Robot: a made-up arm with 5 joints.
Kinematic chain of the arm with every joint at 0, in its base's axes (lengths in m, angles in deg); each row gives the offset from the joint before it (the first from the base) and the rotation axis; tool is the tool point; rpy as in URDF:
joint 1: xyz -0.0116 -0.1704 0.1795 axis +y
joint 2: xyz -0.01 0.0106 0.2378 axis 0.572 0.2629 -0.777
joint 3: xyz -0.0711 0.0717 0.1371 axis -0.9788 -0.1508 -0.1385
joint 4: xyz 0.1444 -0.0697 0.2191 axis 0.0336 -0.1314 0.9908
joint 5: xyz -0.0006 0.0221 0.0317 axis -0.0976 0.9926 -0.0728
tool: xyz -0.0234 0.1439 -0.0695 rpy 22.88 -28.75 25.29
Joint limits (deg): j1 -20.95..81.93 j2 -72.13..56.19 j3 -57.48..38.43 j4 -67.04..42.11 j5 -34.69..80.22
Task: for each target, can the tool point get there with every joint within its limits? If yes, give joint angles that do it. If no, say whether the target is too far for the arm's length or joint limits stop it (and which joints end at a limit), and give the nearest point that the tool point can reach.
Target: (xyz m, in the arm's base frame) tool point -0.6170 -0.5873 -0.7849
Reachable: no: too far | nearest point -0.4531 0.0009 0.2973 | short by 1.243 m
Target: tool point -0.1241 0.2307 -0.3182
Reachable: no: joint limits stop it (at a limit: joint 1, joint 2, joint 3) | nearest point -0.3771 0.1273 0.2863 | short by 0.663 m
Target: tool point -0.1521 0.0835 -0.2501
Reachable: no: joint limits stop it (at a limit: joint 1, joint 2, joint 3) | nearest point -0.3759 0.0946 0.2843 | short by 0.580 m
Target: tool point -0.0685 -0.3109 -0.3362
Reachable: no: joint limits stop it (at a limit: joint 1, joint 3, joint 4, joint 5) | nearest point 0.3043 -0.4261 0.0575 | short by 0.554 m
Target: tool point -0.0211 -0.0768 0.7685
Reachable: yes | joints -12.70 22.37 4.97 -9.69 21.37
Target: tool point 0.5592 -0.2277 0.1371
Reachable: yes | joints 68.60 35.25 15.51 -56.86 -2.33
